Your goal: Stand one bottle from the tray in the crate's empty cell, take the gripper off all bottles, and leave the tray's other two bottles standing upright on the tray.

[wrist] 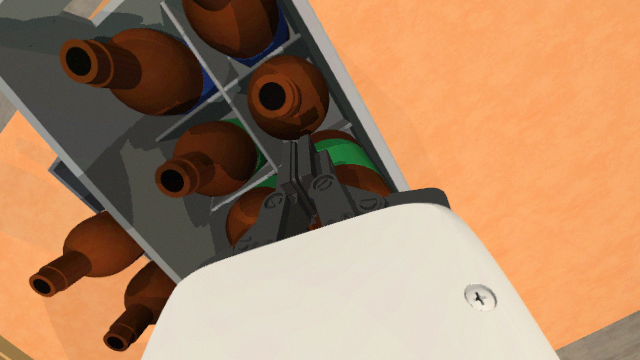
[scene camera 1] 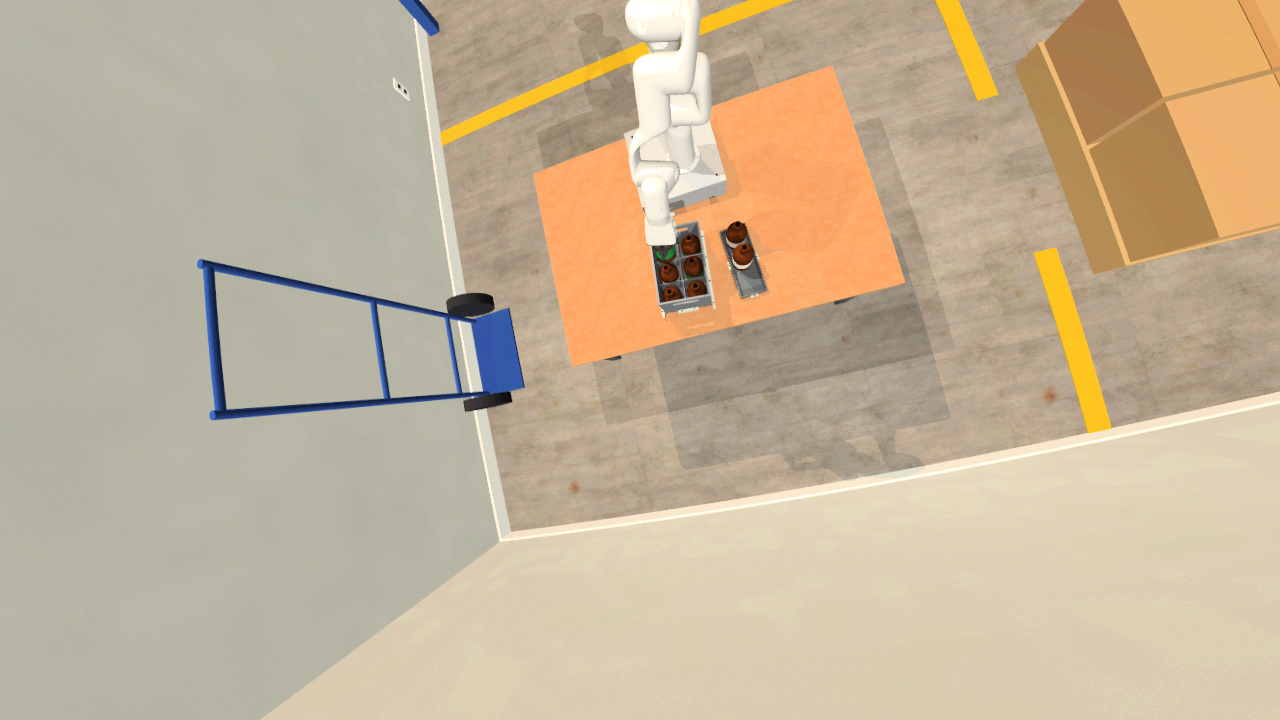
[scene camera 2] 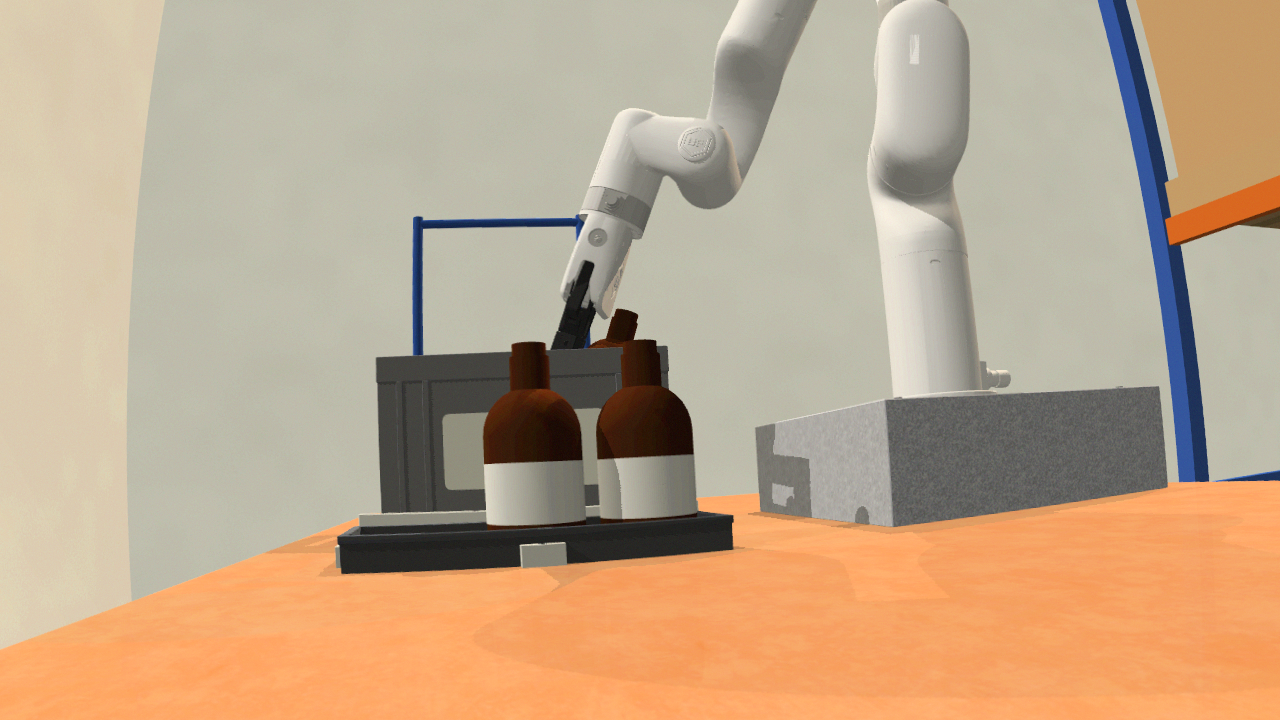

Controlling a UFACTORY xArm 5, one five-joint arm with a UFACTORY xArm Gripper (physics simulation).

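Frame: origin at the arm's base, x ahead, y left, z up, level; centimetres.
Where they show: gripper, between the fingertips: (wrist: 306, 157) (scene camera 1: 664, 255); arm's base, origin of its link: (scene camera 1: 683, 158) (scene camera 2: 938, 406).
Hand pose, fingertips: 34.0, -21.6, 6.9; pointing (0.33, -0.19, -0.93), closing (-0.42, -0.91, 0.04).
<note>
Things, the pixels of their centre, and the offset from my fingertips, as dx, dy, dz. Level surfaces: height alone.
- grey crate, middle of its body: (scene camera 2: 527, 448) (wrist: 252, 132) (scene camera 1: 681, 269) +4.8, +3.6, -8.5
- plain-topped bottle, middle of its body: (wrist: 290, 100) (scene camera 1: 668, 273) +4.0, -1.2, -8.7
- dark tray, middle of its body: (scene camera 2: 533, 540) (scene camera 1: 742, 261) +10.0, +26.3, -16.0
- orange table, height of its surface: dz -17.3
The grey crate (scene camera 1: 687, 305) (scene camera 2: 407, 447) (wrist: 356, 107) holds several brown bottles. One green-banded bottle (scene camera 1: 664, 256) (scene camera 2: 623, 324) (wrist: 350, 152) leans in its robot-end corner cell, and its neck sticks up tilted above the rim in the scene camera 2 view. My gripper (scene camera 2: 567, 342) (wrist: 306, 157) is shut and empty, angled down into the crate beside this bottle and a plain-topped bottle (wrist: 285, 100). Its fingertips are hidden in both scene views. Two white-labelled bottles, one (scene camera 1: 742, 256) (scene camera 2: 532, 429) and another (scene camera 1: 735, 232) (scene camera 2: 646, 425), stand upright on the dark tray (scene camera 1: 750, 284) (scene camera 2: 429, 553).
Crate and tray stand side by side on the orange table (scene camera 1: 805, 179) (scene camera 2: 805, 644). The robot's base block (scene camera 2: 1029, 456) is near their robot-side ends. Another green-banded bottle (wrist: 215, 157) is in the crate. A blue hand truck (scene camera 1: 496, 353) stands on the floor beyond the table.
</note>
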